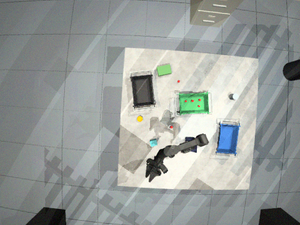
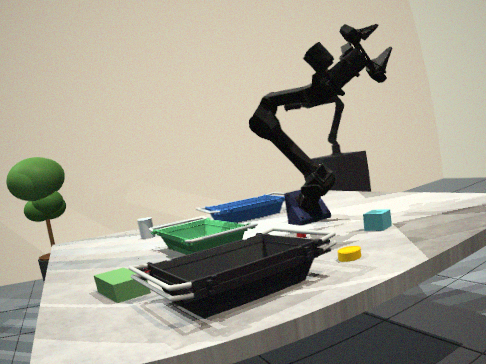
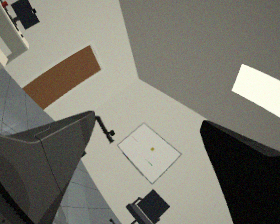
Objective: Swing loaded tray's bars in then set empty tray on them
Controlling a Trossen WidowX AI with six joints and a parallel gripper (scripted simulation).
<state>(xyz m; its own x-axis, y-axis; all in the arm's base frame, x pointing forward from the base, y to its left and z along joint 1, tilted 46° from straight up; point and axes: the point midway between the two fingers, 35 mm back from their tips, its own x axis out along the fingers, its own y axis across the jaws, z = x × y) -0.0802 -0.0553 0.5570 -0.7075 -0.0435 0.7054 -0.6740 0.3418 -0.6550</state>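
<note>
The yellow disc lies 500 mm below my gripper tip, 320 mm ahead of it and 90 mm to the left of it. From my gripper tip the other things lie so: cyan cube 480 mm below, 110 mm ahead, 40 mm to the right; blue tray 720 mm to the right, 460 mm below, 160 mm ahead; green block 760 mm ahead, 490 mm below, 120 mm to the right.
</note>
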